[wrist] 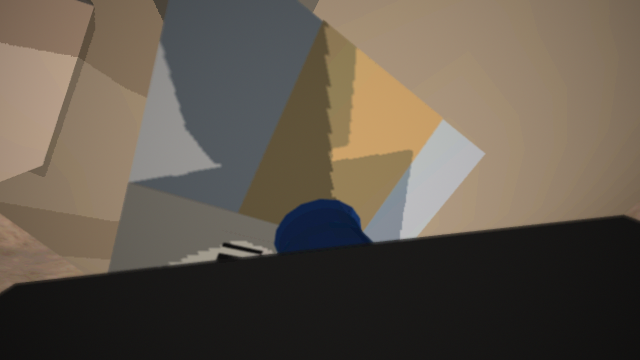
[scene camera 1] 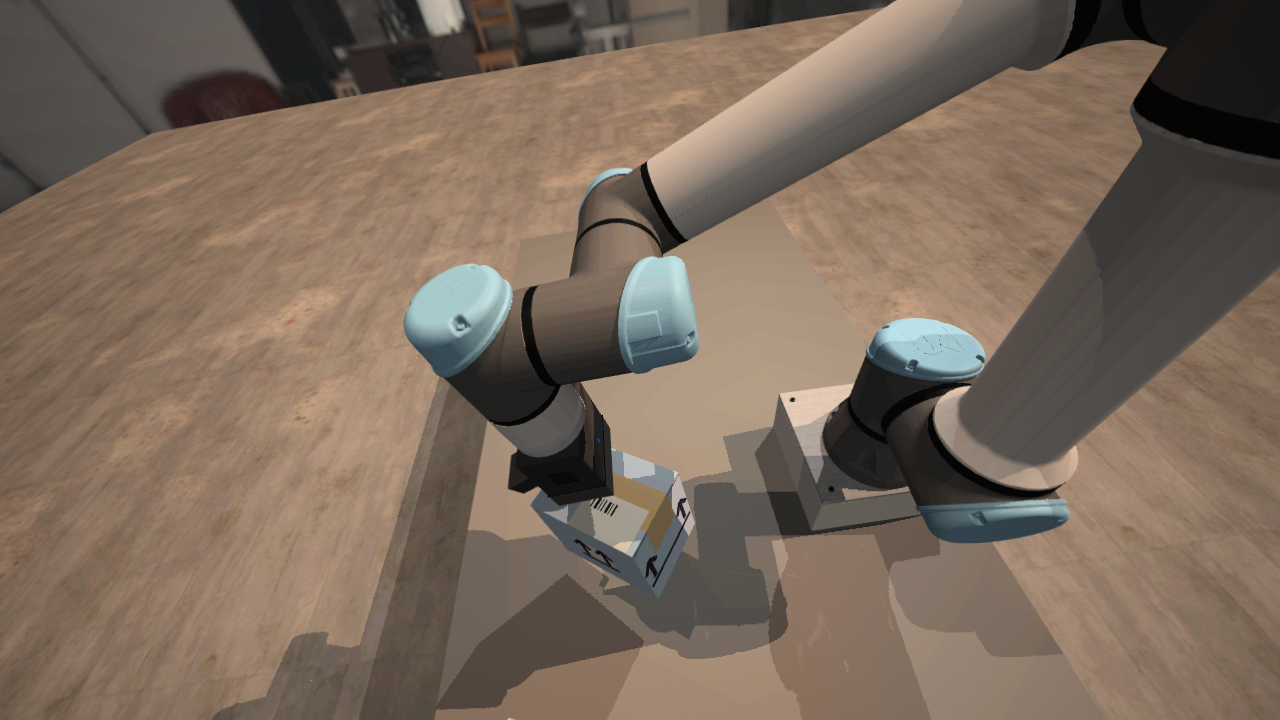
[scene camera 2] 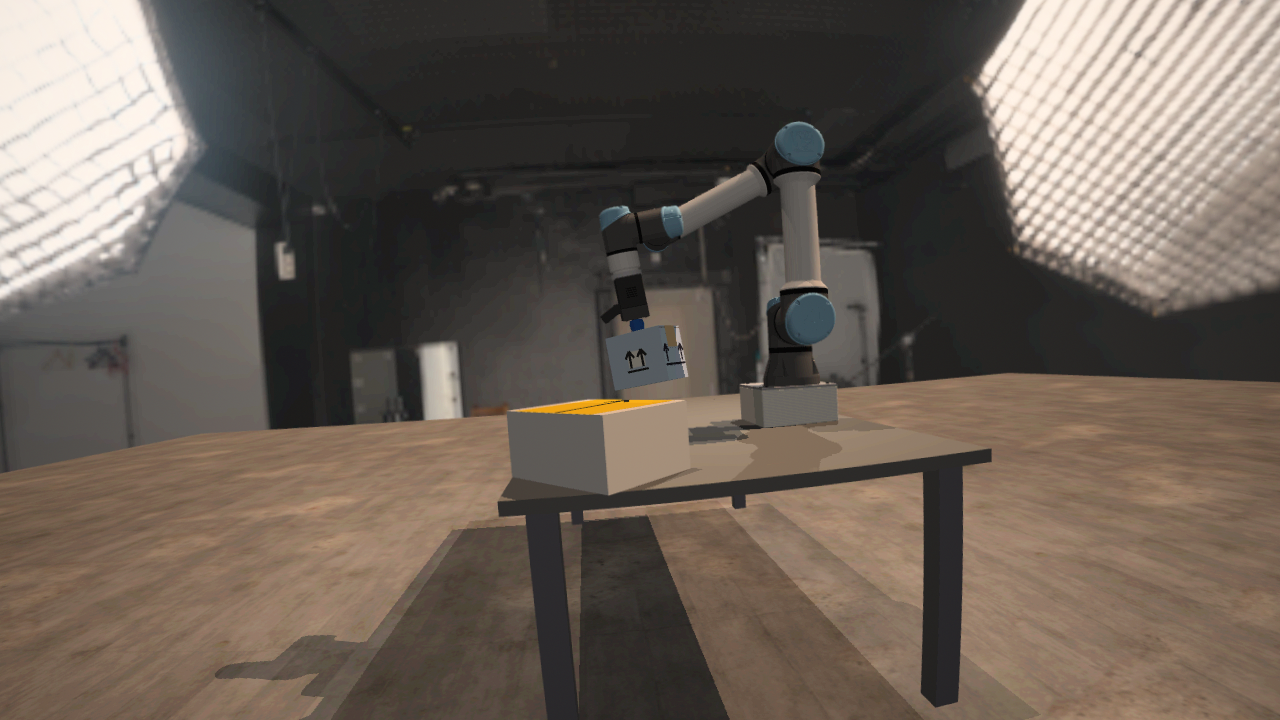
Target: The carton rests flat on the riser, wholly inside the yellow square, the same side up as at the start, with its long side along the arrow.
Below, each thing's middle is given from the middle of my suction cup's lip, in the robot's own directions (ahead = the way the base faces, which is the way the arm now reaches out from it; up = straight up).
Labels:
My suction cup is now 70 mm above the carton [scene camera 1: 637, 535], 20 mm to the right of it and 20 mm past it. From my suction cup the other things lie so: riser [scene camera 2: 601, 446] 360 mm to the left, 210 mm below, 120 mm ahead.

